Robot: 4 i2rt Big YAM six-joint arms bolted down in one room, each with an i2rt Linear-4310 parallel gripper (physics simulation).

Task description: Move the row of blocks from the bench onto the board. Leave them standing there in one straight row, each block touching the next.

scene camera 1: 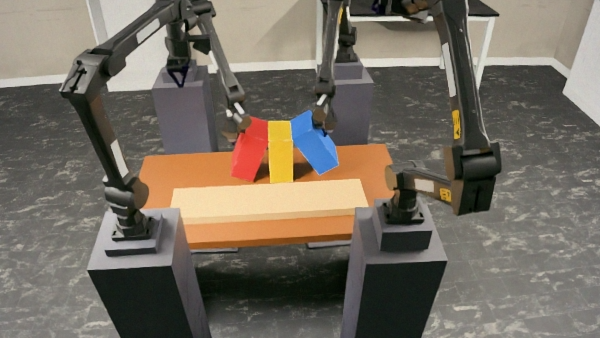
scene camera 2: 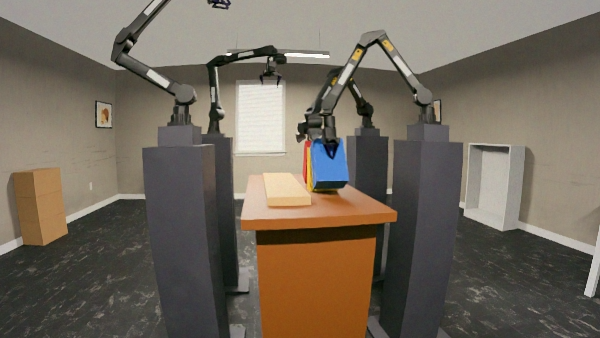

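A red block (scene camera 1: pixel 250 152) and a blue block (scene camera 1: pixel 316 147) (scene camera 2: pixel 330 167) lean with their tops towards the yellow block (scene camera 1: pixel 281 157) between them; their lower ends splay outwards. The yellow one looks upright. They are over the bench (scene camera 1: pixel 160 172) (scene camera 2: pixel 350 212), behind the pale board (scene camera 1: pixel 270 200) (scene camera 2: pixel 285 189). The back left gripper (scene camera 1: pixel 233 137) is at the red block's outer side. The back right gripper (scene camera 1: pixel 324 131) (scene camera 2: pixel 331 150) is against the blue block's outer side. Their finger openings are unclear. The front left arm's gripper (scene camera 1: pixel 179 75) (scene camera 2: pixel 270 80) is open, high up, away from the blocks.
The front right arm's gripper (scene camera 2: pixel 220 4) is high at the top edge. Four grey pedestals, including the front left one (scene camera 1: pixel 135 270) and front right one (scene camera 1: pixel 400 280), stand around the bench. A dark-topped table stands at the back right in scene camera 1.
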